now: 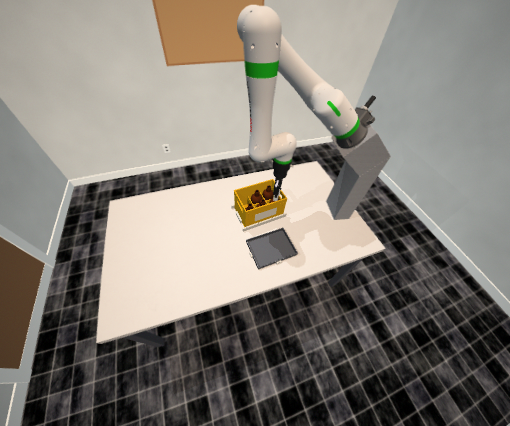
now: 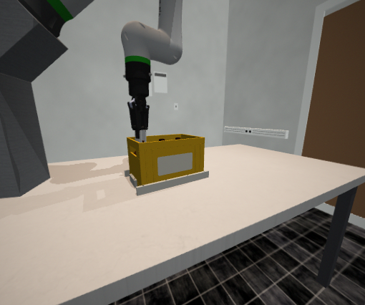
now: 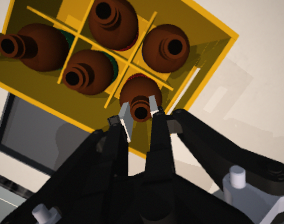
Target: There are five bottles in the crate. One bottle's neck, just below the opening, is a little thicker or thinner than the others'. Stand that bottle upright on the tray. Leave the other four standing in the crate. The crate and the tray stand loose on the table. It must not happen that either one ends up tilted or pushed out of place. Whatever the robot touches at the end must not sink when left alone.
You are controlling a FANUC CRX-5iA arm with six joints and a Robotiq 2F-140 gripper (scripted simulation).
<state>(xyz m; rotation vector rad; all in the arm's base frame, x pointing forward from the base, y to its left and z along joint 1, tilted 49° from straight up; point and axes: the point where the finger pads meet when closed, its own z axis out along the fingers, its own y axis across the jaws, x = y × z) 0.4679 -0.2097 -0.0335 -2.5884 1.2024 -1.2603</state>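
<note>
Right now the brown bottle is 9 cm ahead of my hand, 2 cm to the right of it and 9 cm below it. Round my hand: crate (8 cm ahead, 6 cm to the right, 9 cm below); dark grey tray (19 cm ahead, 19 cm to the left, 16 cm below).
</note>
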